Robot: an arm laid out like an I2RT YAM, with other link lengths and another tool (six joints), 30 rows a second.
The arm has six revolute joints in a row. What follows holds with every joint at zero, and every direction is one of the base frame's.
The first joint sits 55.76 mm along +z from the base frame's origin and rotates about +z.
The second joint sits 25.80 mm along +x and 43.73 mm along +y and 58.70 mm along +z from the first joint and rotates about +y.
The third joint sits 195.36 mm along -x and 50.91 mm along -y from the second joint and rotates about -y.
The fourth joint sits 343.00 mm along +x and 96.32 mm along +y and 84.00 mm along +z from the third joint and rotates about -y.
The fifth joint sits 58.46 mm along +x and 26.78 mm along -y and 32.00 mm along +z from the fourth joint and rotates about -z.
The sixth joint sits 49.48 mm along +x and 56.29 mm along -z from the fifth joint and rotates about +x.
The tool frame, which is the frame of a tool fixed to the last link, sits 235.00 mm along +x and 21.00 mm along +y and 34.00 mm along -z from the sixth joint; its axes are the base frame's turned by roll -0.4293, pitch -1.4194 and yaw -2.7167 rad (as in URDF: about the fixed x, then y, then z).
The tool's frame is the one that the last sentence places.
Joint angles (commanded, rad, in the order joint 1, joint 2, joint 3, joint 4, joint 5, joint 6), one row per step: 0.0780 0.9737 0.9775 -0.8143 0.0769 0.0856; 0.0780 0.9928 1.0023 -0.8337 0.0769 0.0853; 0.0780 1.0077 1.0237 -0.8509 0.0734 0.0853; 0.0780 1.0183 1.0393 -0.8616 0.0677 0.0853; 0.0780 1.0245 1.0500 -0.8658 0.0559 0.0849; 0.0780 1.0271 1.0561 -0.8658 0.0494 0.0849; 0.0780 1.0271 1.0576 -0.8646 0.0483 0.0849; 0.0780 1.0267 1.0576 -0.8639 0.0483 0.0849; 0.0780 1.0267 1.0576 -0.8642 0.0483 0.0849; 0.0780 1.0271 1.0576 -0.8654 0.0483 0.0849; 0.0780 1.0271 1.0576 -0.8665 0.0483 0.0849
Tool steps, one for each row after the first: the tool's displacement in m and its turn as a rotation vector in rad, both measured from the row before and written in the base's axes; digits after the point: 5 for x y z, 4 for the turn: -0.00135 -0.00012 0.00136 -0.0013 0.0137 0.0002; -0.00133 0.00090 0.00176 0.0017 0.0109 0.0024; -0.00051 0.00159 0.00175 0.0038 0.0060 0.0038; 0.00039 0.00340 0.00227 0.0085 0.0004 0.0082; 0.00095 0.00193 0.00216 0.0051 -0.0031 0.0043; 0.00062 0.00036 0.00103 0.0010 -0.0026 0.0007; 0.00022 0.00002 0.00030 0.0001 -0.0011 0.0000; -0.00009 -0.00001 -0.00006 0.0000 0.0003 0.0000; -0.00036 -0.00003 -0.00040 -0.0001 0.0016 0.0000; -0.00032 -0.00003 -0.00021 -0.0001 0.0011 0.0000
